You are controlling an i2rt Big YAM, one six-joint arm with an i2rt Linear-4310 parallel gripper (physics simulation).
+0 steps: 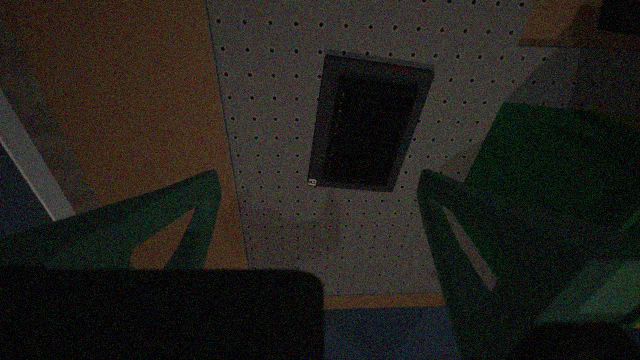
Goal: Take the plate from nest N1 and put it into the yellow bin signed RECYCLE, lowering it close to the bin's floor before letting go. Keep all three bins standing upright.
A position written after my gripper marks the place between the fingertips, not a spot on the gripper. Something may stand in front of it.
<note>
In view: my gripper (319, 181), a green bin (570, 161), a black plate (369, 119) and a dark rectangular nest (367, 70).
</note>
